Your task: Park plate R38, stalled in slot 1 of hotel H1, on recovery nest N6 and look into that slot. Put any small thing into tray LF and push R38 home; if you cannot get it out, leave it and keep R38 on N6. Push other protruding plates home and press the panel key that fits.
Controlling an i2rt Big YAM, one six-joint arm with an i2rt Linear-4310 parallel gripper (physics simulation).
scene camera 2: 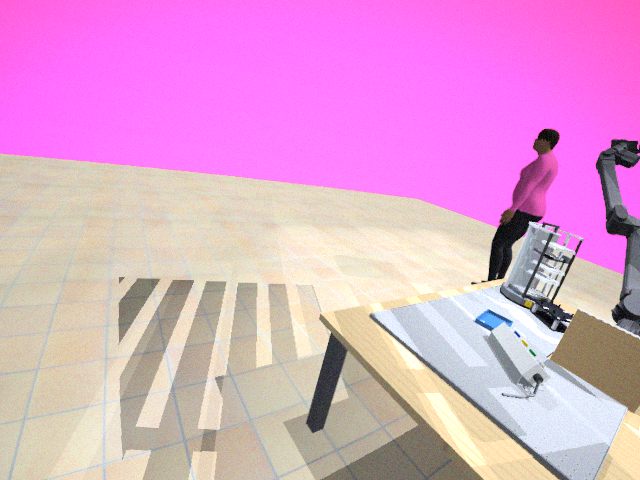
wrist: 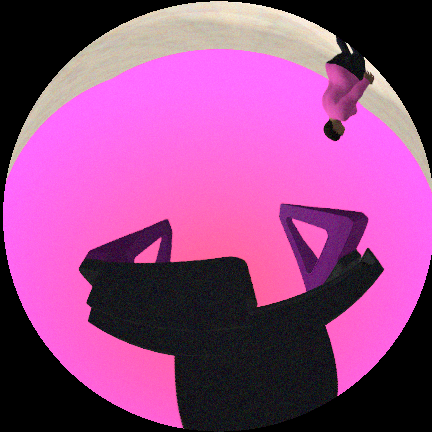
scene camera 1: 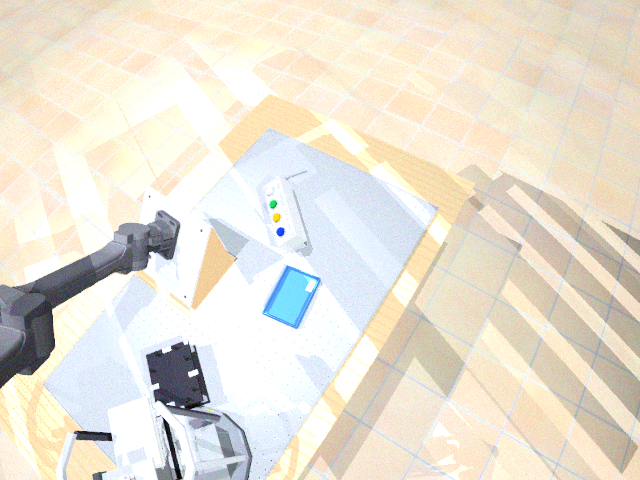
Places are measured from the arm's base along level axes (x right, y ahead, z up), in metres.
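Pixels of known places: gripper, between the fingertips: (scene camera 2: 635,141) (wrist: 225,217); arm's base, origin of its link: (scene camera 2: 619,344) (scene camera 1: 166,234).
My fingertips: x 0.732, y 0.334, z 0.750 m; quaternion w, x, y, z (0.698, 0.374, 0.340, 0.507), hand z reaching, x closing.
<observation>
For each thing: its top centre in the pictures, then the offset to it from my fingertips. "pt": a spot on its surface instead.
- black square base with white corner pieces, centre of its top: (scene camera 1: 170,375) (scene camera 2: 559,308) dz -0.811, dx -0.453, dy -0.083 m
- blue tray, centre of its top: (scene camera 1: 291,295) (scene camera 2: 495,319) dz -0.869, dx -0.812, dy +0.024 m
- white key panel, centre of its top: (scene camera 1: 281,205) (scene camera 2: 524,341) dz -0.803, dx -1.004, dy -0.142 m
- cable, a spot on its surface: (scene camera 2: 519,396) pt dz -0.881, dx -1.156, dy -0.229 m
My gripper (wrist: 225,217) is open, with two purple fingers wide apart and nothing between them. It is raised high, away from the table. A rack with a clear curved cover, white shelves and black posts (scene camera 1: 129,423) (scene camera 2: 537,266) stands on the mat; its plates and slot labels are too small to read. A black square base with white corner pieces (scene camera 1: 175,374) (scene camera 2: 555,314) lies beside it. A blue tray (scene camera 1: 292,297) (scene camera 2: 493,319) with a white label looks empty. A white key panel (scene camera 1: 294,222) (scene camera 2: 516,356) has white, green (scene camera 1: 272,204), yellow (scene camera 1: 276,217) and blue (scene camera 1: 280,231) keys.
A slanted white board (scene camera 1: 193,268) with wooden sides stands between the arm and the panel; its brown back (scene camera 2: 594,356) shows in scene camera 2. A cable (scene camera 2: 519,396) leaves the panel's end. A person in pink (scene camera 2: 537,180) (wrist: 345,92) stands beyond the table.
</observation>
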